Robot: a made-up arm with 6 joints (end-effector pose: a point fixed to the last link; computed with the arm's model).
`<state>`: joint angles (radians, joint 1 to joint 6).
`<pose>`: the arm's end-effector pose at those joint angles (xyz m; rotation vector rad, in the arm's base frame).
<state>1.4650 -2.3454 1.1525 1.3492 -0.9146 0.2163</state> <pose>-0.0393 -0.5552 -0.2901 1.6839 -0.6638 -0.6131</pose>
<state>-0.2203 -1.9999 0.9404 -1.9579 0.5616 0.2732</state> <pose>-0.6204 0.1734 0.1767 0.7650 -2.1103 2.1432</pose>
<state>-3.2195 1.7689 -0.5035 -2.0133 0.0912 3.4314</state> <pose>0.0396 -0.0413 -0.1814 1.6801 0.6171 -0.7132</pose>
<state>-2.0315 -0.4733 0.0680 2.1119 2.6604 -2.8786</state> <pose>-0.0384 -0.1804 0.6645 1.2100 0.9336 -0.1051</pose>
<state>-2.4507 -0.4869 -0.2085 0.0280 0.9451 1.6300</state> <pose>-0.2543 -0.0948 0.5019 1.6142 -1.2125 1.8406</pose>
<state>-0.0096 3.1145 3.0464 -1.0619 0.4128 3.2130</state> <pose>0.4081 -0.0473 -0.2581 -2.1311 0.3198 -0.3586</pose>
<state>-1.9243 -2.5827 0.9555 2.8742 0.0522 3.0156</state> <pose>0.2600 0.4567 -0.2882 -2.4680 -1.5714 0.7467</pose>
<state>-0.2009 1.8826 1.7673 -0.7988 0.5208 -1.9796</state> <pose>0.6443 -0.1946 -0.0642 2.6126 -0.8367 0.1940</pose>
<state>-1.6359 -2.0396 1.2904 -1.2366 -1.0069 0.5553</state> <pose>0.0146 0.6721 0.0107 -2.3327 -0.7490 0.0330</pose>
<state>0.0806 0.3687 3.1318 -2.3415 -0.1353 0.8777</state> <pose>-0.2553 0.0416 0.6114 0.2599 -2.1350 1.9765</pose>
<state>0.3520 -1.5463 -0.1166 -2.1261 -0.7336 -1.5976</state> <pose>-0.1615 -0.0093 0.5333 -1.5690 -1.5983 -1.9350</pose>
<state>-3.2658 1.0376 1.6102 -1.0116 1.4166 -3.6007</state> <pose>-0.6194 0.1249 0.4370 -0.1051 -0.7772 1.0558</pose>
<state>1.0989 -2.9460 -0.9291 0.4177 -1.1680 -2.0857</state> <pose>-0.0475 -0.2721 0.2041 2.3335 0.2109 1.1971</pose>
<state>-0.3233 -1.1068 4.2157 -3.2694 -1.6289 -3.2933</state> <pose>0.0146 0.0882 -0.0646 0.0706 -0.7005 -0.3844</pose>
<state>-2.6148 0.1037 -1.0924 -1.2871 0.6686 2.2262</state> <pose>-0.0982 -0.0283 0.0094 1.0561 1.8784 -1.8584</pose>
